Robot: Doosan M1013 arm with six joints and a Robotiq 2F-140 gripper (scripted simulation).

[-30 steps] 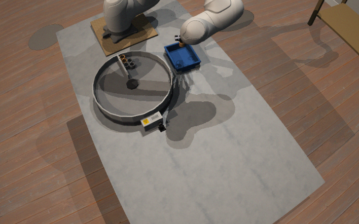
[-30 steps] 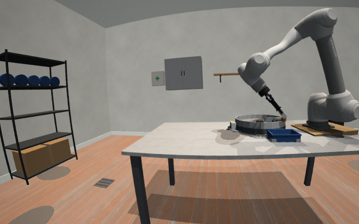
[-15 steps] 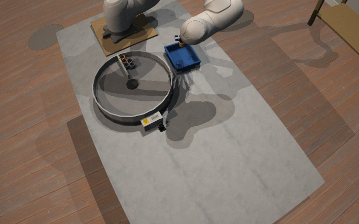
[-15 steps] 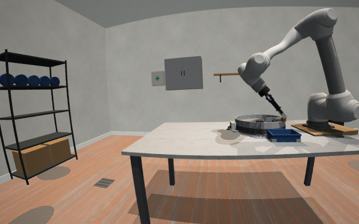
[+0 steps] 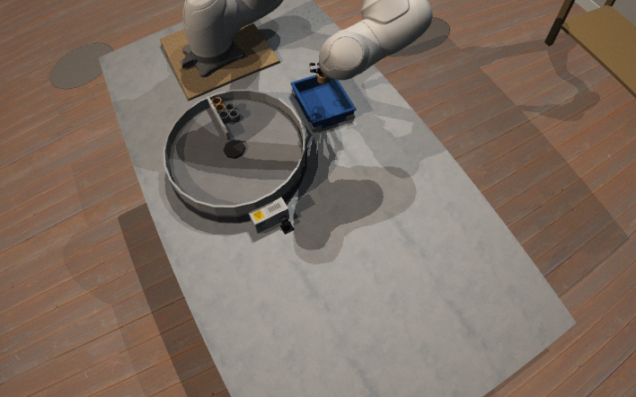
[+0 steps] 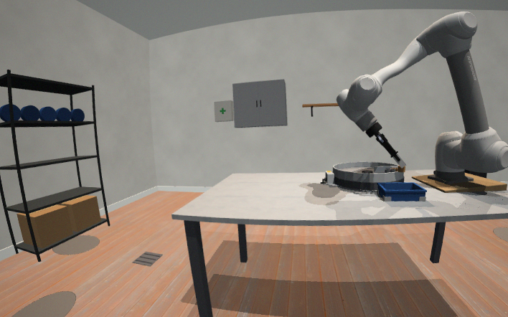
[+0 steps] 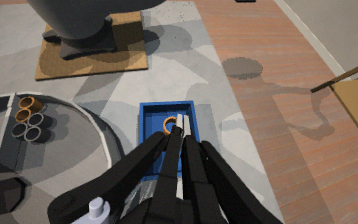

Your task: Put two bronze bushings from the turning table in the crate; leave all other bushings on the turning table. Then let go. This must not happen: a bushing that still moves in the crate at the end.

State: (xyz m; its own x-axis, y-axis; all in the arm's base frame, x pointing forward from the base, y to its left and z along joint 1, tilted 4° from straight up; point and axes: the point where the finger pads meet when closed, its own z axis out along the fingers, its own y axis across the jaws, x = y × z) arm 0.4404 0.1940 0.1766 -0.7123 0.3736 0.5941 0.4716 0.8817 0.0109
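Now: hand 150 mm above the blue crate, 20 mm past it and 10 mm to the left of it. From my hand the other things lie so: round grey turning table (340 mm to the right, 120 mm below, 10 mm ahead).
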